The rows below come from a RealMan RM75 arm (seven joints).
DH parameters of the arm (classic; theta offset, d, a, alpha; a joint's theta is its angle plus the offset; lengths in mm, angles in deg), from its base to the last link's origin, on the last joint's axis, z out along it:
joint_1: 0 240.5 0 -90
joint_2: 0 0 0 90
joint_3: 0 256 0 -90
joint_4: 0 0 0 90
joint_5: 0 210 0 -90
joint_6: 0 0 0 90
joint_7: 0 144 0 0
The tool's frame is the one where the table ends.
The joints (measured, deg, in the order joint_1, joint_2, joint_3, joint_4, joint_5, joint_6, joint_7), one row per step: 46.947, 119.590, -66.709, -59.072, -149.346, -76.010, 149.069; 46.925, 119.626, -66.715, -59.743, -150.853, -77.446, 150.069; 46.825, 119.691, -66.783, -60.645, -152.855, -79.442, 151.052; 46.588, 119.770, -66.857, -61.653, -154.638, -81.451, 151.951; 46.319, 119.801, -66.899, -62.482, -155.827, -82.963, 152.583; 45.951, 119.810, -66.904, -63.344, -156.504, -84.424, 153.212; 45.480, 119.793, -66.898, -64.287, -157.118, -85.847, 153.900; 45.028, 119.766, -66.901, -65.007, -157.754, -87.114, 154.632; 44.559, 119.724, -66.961, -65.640, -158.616, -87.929, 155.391
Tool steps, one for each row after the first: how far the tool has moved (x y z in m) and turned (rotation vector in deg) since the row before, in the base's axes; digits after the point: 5 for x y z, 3 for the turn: 0.00182, -0.00212, 0.00203, -0.358, -1.284, -0.998; 0.00287, -0.00333, 0.00263, -0.638, -1.871, -1.152; 0.00295, -0.00375, 0.00280, -0.589, -1.686, -1.189; 0.00237, -0.00296, 0.00249, -0.372, -1.147, -0.928; 0.00191, -0.00320, 0.00230, -0.340, -0.637, -0.981; 0.00226, -0.00329, 0.00270, -0.199, -0.569, -1.070; 0.00285, -0.00319, 0.00232, -0.154, -0.590, -1.202; 0.00343, -0.00225, 0.00257, 0.231, -0.800, -1.085
